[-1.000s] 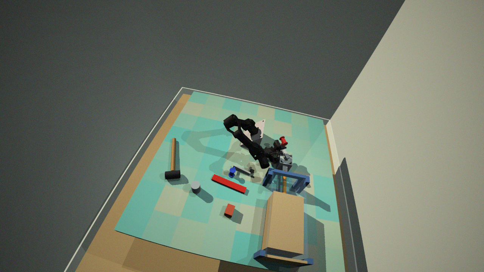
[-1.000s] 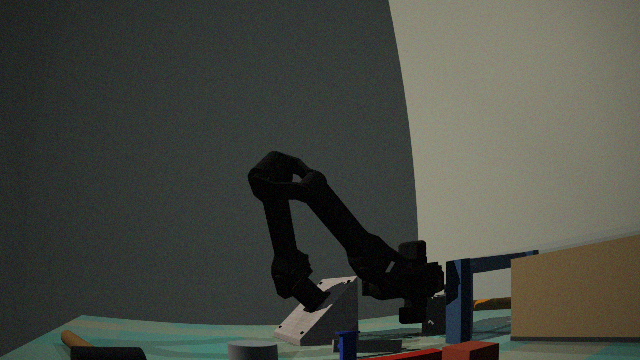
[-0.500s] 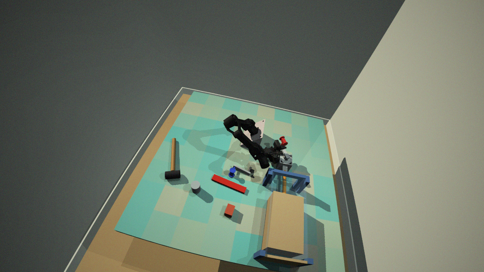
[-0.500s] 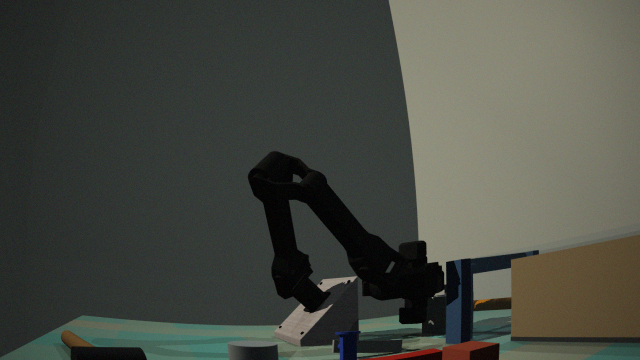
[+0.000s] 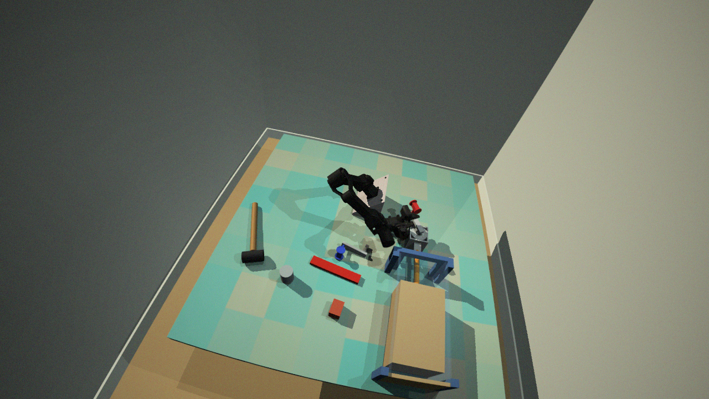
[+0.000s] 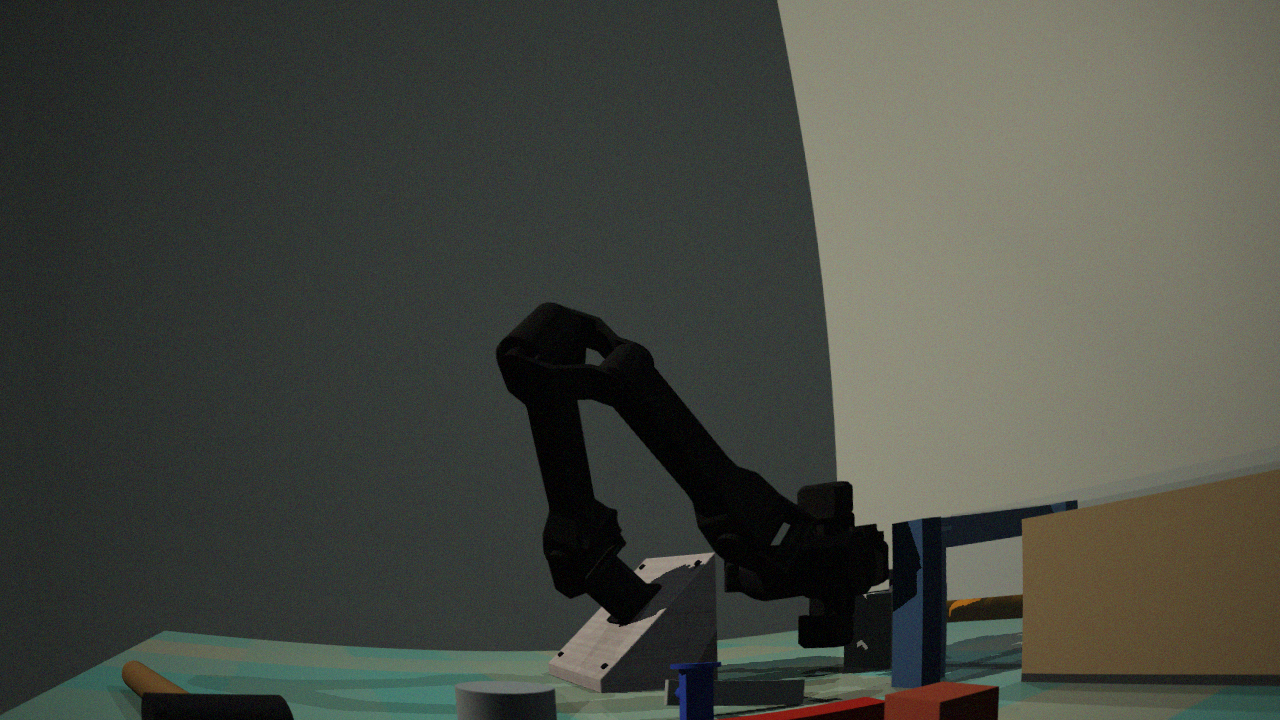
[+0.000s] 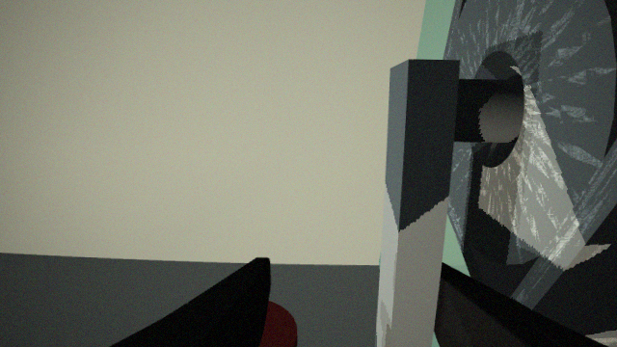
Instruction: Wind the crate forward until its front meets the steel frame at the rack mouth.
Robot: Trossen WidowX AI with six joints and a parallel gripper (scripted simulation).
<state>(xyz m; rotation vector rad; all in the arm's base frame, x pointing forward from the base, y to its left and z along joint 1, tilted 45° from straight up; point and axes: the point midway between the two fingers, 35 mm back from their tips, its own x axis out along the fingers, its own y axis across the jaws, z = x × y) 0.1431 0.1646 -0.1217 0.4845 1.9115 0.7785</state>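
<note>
Now: the winch handle 10 mm behind my gripper tip, 10 mm to the right of it and 10 mm below it. The rest, counted from my gripper tip: red knob 40 mm behind, 30 mm to the right, 20 mm above; blue steel frame 210 mm ahead, 30 mm to the left, 20 mm below; grey winch 30 mm ahead, 10 mm to the left, 90 mm below.
</note>
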